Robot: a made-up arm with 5 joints.
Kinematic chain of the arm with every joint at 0, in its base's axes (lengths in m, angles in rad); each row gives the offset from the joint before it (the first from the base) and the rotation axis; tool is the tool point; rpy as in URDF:
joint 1: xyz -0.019 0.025 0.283 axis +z
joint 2: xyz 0 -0.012 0.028 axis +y
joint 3: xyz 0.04 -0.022 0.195 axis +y
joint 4: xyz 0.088 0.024 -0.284 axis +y
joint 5: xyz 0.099 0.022 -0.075 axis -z
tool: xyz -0.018 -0.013 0 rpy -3.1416 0 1.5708
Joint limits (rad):
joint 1: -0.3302..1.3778
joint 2: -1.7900..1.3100
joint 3: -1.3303..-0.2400
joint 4: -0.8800..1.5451
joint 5: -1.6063..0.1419
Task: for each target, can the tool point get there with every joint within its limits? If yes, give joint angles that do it. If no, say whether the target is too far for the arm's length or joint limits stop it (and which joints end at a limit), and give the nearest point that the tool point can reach.
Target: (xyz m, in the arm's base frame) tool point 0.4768 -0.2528 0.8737
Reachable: no: too far | nearest point 0.3351 -0.1022 0.6896 | short by 0.277 m
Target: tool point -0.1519 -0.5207 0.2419
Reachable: no: joint limits stop it (at a limit: joint 2, joint 3, joint 4, joint 5) | nearest point -0.1163 -0.3747 0.5572 | short by 0.349 m
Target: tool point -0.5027 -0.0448 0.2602
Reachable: no: joint limits stop it (at a limit: joint 2, joint 3, joint 4, joint 5) | nearest point -0.4262 -0.0338 0.5572 | short by 0.307 m
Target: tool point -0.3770 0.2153 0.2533
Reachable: no: joint limits stop it (at a limit: joint 1, joint 2, joint 3, joint 4, joint 5) | nearest point -0.1563 0.0662 0.1173 | short by 0.299 m
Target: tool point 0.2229 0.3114 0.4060
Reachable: yes | joints 0.8721 -0.2900 -0.7833 0.7474 -0.0006
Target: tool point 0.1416 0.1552 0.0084
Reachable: yes | joints 0.7219 1.0748 -0.5156 -0.5838 -0.5407
